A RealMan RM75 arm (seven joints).
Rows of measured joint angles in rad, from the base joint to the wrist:
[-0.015, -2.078, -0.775, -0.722, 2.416, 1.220, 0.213]
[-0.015, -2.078, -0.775, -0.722, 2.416, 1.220, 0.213]
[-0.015, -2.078, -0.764, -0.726, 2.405, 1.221, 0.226]
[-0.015, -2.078, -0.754, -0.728, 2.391, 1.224, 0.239]
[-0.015, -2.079, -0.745, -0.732, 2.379, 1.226, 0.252]
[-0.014, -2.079, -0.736, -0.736, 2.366, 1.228, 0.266]
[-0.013, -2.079, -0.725, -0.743, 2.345, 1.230, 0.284]
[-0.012, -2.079, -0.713, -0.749, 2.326, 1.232, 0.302]
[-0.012, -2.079, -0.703, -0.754, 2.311, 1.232, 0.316]
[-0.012, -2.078, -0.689, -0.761, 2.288, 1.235, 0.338]
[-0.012, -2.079, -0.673, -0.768, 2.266, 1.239, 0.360]
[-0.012, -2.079, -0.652, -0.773, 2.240, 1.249, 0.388]
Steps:
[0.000, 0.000, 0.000, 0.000, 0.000, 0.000, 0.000]
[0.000, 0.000, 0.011, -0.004, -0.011, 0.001, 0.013]
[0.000, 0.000, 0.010, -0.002, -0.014, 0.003, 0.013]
[0.000, -0.001, 0.009, -0.004, -0.012, 0.002, 0.013]
[0.001, 0.000, 0.009, -0.004, -0.013, 0.002, 0.014]
[0.001, 0.000, 0.011, -0.007, -0.021, 0.002, 0.018]
[0.001, 0.000, 0.012, -0.006, -0.019, 0.002, 0.018]
[0.000, 0.000, 0.010, -0.005, -0.015, 0.000, 0.014]
[0.000, 0.001, 0.014, -0.007, -0.023, 0.003, 0.022]
[0.000, -0.001, 0.016, -0.007, -0.022, 0.004, 0.022]
[0.000, 0.000, 0.021, -0.005, -0.026, 0.010, 0.028]

